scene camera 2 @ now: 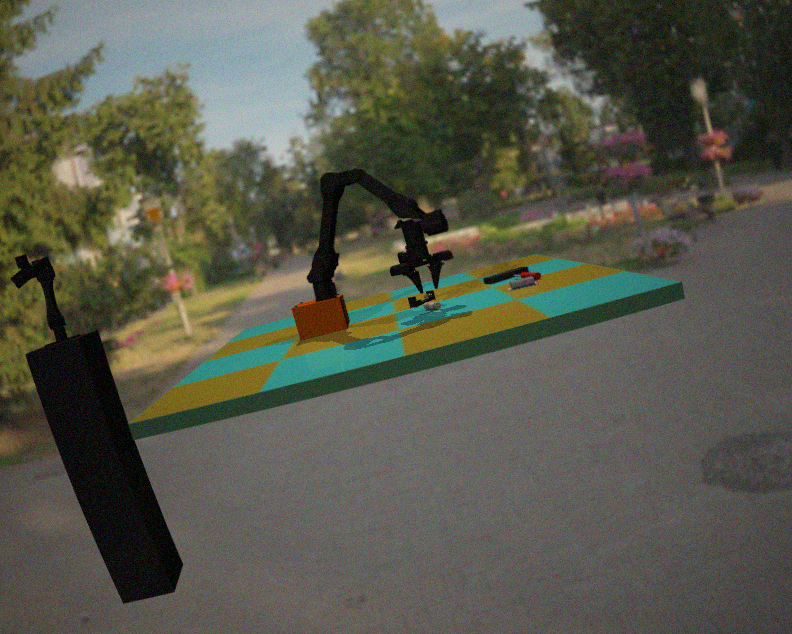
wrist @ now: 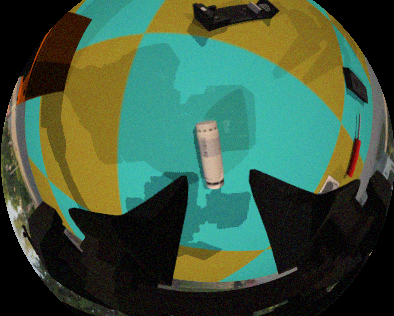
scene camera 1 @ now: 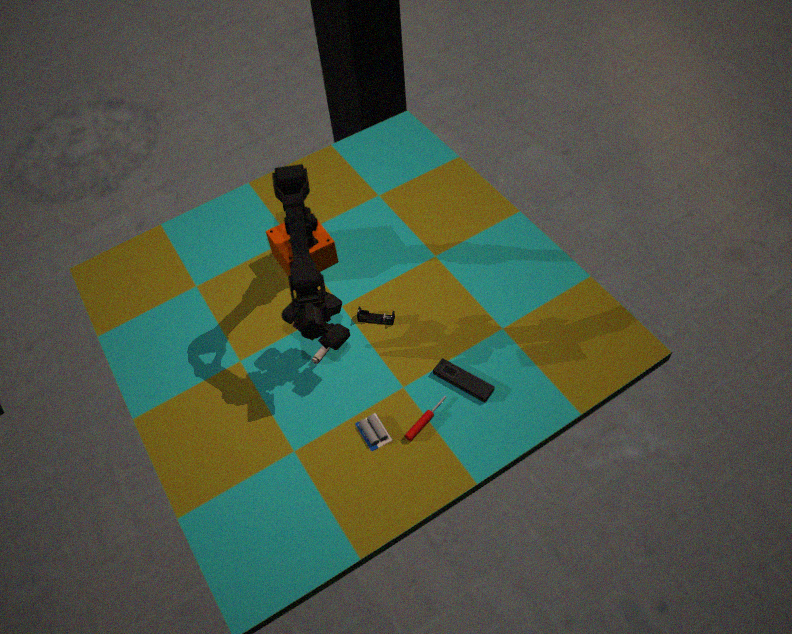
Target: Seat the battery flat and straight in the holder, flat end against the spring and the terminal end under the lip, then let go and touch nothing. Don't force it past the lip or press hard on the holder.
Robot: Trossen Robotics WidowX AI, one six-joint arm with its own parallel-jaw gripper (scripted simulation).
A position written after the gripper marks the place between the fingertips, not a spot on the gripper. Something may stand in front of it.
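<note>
Gripper (scene camera 2: 429, 291) visible; further views give the gripper (scene camera 1: 320, 343) and the gripper (wrist: 218, 178). Black remote (scene camera 1: 467, 382) present, as is a white battery (wrist: 207, 132).
</note>
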